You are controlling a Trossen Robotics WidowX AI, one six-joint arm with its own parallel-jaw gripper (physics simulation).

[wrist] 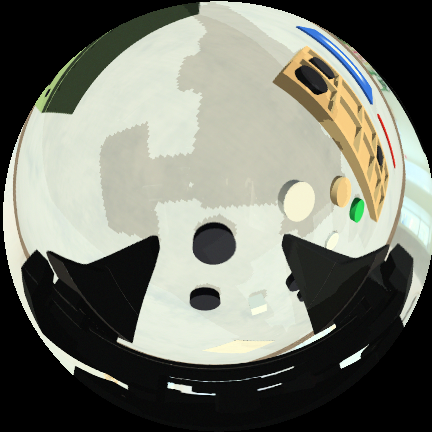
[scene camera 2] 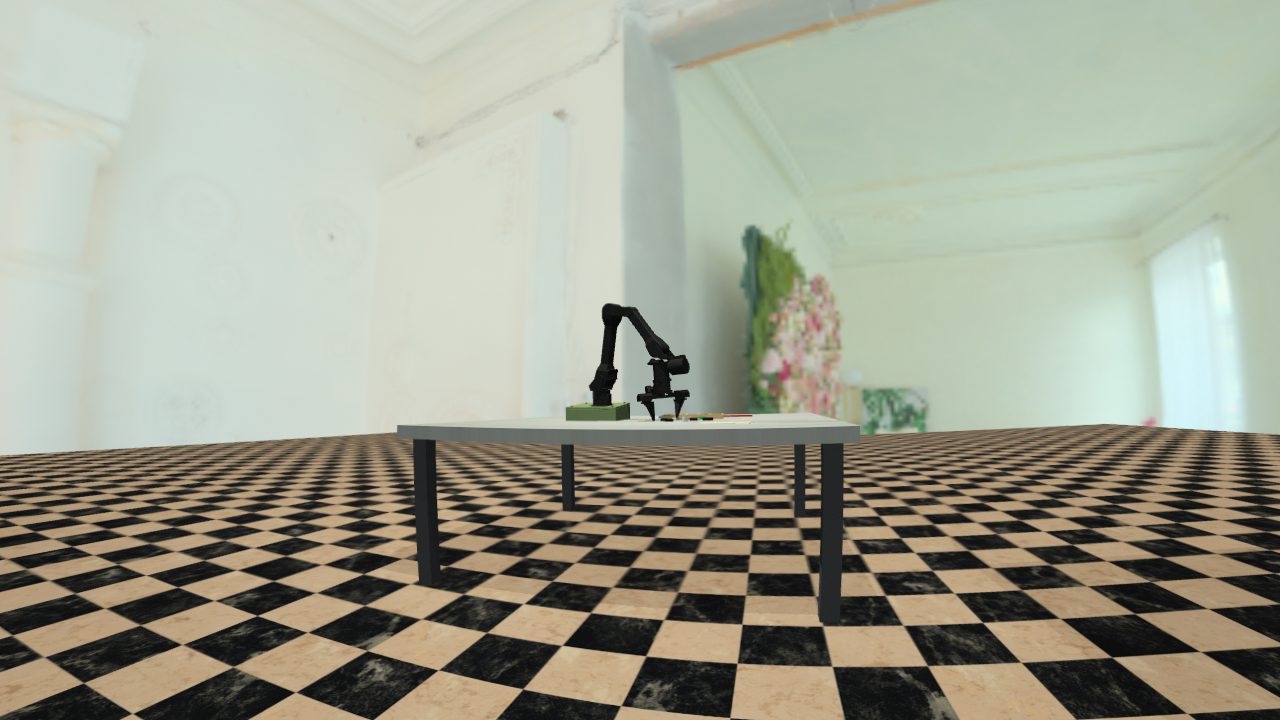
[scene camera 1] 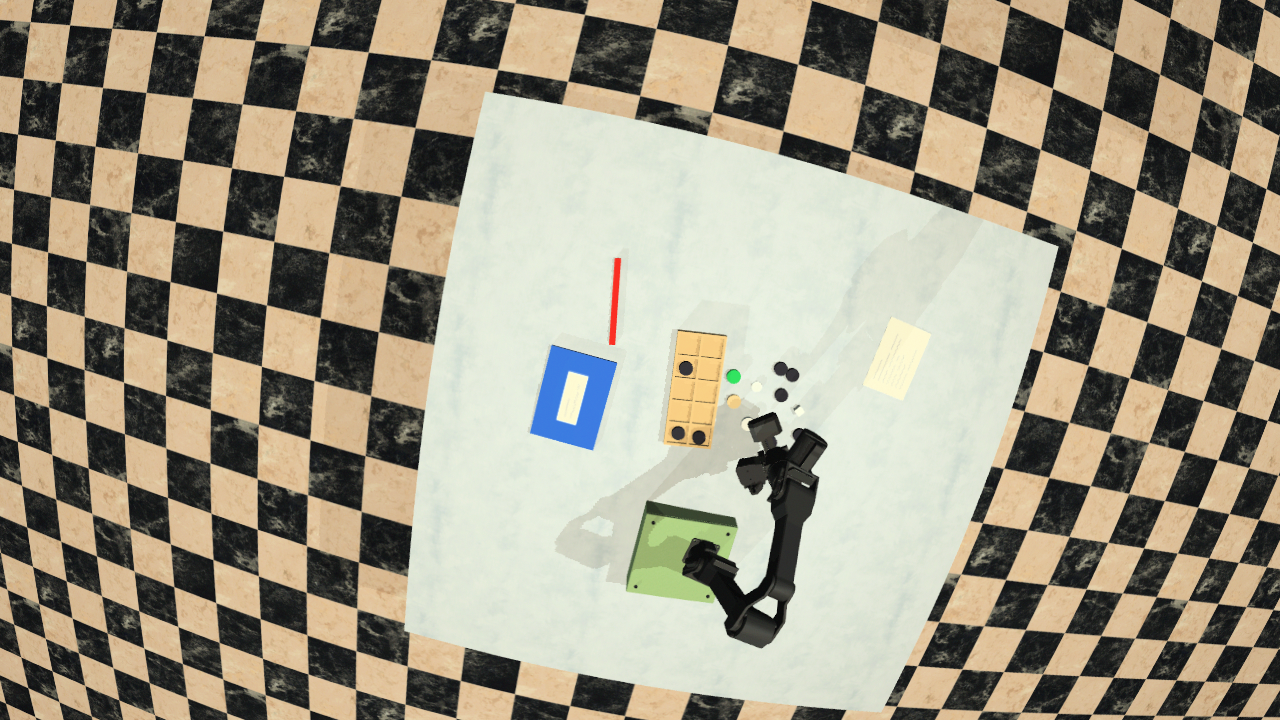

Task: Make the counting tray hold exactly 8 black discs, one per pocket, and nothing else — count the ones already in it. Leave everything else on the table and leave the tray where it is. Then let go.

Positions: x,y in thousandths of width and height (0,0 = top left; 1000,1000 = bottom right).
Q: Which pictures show my gripper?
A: The wrist view, scene camera 2 and scene camera 1: all of them.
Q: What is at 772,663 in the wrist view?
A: My gripper.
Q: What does my gripper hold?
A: Nothing.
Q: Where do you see a tan counting tray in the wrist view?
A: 786,258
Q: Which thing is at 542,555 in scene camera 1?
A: A tan counting tray.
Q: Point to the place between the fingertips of my gripper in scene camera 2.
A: At 520,583
